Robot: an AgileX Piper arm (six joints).
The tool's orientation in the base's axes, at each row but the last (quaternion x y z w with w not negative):
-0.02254 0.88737 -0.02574 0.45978
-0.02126 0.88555 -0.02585 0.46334
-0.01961 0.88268 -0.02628 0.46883
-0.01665 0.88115 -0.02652 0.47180
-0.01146 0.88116 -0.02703 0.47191
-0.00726 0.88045 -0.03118 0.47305
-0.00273 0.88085 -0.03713 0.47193
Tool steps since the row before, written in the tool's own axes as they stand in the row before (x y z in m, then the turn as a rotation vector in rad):
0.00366 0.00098 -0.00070 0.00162 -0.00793 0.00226
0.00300 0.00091 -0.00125 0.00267 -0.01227 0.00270
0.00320 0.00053 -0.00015 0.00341 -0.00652 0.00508
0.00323 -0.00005 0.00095 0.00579 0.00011 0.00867
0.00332 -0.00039 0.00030 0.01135 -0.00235 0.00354
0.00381 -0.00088 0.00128 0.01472 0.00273 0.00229
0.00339 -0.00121 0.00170 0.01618 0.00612 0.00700
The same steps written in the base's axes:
-0.00270 0.00076 -0.00264 0.00104 -0.00807 -0.00209
-0.00275 0.00076 -0.00181 0.00087 -0.01248 -0.00292
-0.00192 0.00034 -0.00260 0.00237 -0.00685 -0.00524
-0.00100 -0.00025 -0.00321 0.00401 -0.00047 -0.00961
-0.00159 -0.00055 -0.00290 -0.00336 -0.00300 -0.01125
-0.00105 -0.00110 -0.00382 -0.00618 0.00199 -0.01368
-0.00050 -0.00145 -0.00367 -0.00297 0.00502 -0.01773

